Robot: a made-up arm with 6 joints.
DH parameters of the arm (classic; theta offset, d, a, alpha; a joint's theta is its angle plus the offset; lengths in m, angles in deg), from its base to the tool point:
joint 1: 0 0.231 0 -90
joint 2: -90 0 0.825 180
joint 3: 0 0 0 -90
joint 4: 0 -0.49 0 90
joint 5: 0 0.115 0 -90
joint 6: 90 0 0 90
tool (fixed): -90 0 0 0
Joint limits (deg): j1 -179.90..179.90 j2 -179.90..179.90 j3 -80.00..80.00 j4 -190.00..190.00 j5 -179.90..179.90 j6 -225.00..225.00
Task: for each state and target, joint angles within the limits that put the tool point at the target. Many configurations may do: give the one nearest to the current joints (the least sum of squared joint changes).
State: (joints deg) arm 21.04 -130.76 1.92 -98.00 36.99 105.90
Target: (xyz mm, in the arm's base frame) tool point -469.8 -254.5 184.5
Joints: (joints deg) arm 29.55 -131.07 -37.96 -95.15 36.99 105.90
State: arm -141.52 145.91 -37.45 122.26 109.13 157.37
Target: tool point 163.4 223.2 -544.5
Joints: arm -117.11 163.96 -30.27 112.36 109.13 157.37
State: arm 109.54 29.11 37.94 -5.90 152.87 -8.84
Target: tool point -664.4 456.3 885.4
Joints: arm 153.51 22.76 13.23 -12.88 152.87 -8.84
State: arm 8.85 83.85 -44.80 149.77 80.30 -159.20
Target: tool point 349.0 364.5 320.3
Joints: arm 34.22 46.22 -61.18 156.13 80.30 -159.20
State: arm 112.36 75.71 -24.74 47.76 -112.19 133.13
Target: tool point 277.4 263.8 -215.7
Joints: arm 57.85 104.12 -53.73 34.74 -112.19 133.13
